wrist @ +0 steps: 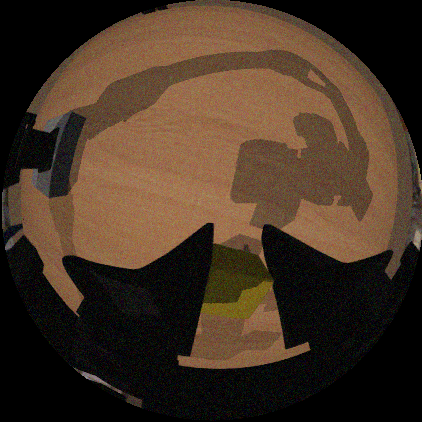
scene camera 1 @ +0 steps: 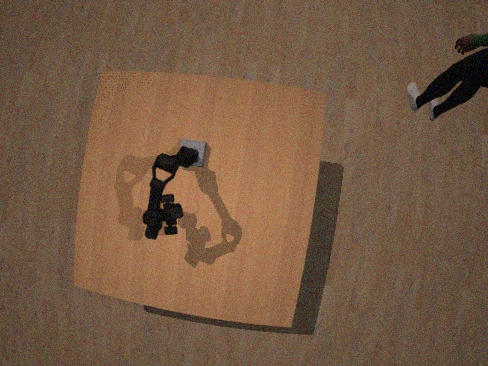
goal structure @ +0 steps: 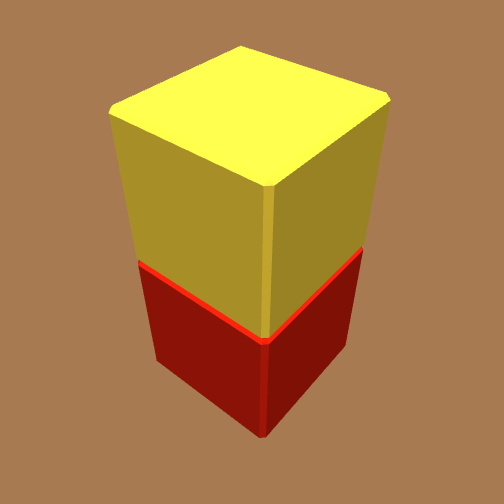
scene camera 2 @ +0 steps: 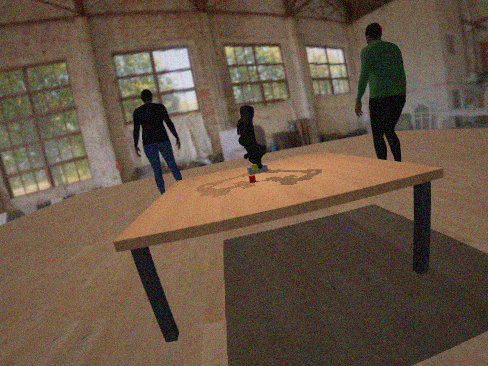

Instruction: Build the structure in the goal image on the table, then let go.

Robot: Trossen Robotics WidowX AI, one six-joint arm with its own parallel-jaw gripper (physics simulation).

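Frame: origin at the arm's base, x ahead, y left, z up, level; metres.
Seen in the pictures: gripper, fingertip midpoint: [wrist: 238, 230] [scene camera 2: 260, 168]; arm's base at its link origin: [wrist: 46, 150] [scene camera 1: 191, 156].
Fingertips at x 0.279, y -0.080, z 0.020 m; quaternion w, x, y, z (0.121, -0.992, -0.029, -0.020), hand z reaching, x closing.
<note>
Pixels of each thing's top centre, then the offset from my fingertips to it. Level surfaces: height alone.
- yellow block at its top centre: [wrist: 234, 299] [scene camera 2: 254, 164] dx -0.002, dy -0.030, dz +0.030 m
- red block at its top centre: [scene camera 2: 251, 176] dx +0.002, dy -0.057, dz -0.030 m
- wooden table at its surface level: dz -0.063 m
My gripper [scene camera 1: 171, 214] [wrist: 238, 230] is shut on a yellow block [scene camera 2: 254, 167] [wrist: 242, 280] and holds it raised above the table. In the wrist view the fingers cover the sides of the yellow block, and its upper part is in shade. A red block [scene camera 2: 252, 178] sits on the table in scene camera 2, lower in that view than the yellow block and apart from it. The red block does not show in the wrist view, and in scene camera 1 neither block can be made out by the dark arm.
The arm stands on a grey base plate [scene camera 1: 201, 149] [wrist: 67, 155] on the wooden table [scene camera 1: 260, 200] [scene camera 2: 200, 217]. Arm shadows lie across the table top. A person in green [scene camera 2: 387, 70] and a person in black [scene camera 2: 151, 122] stand beyond the table.
</note>
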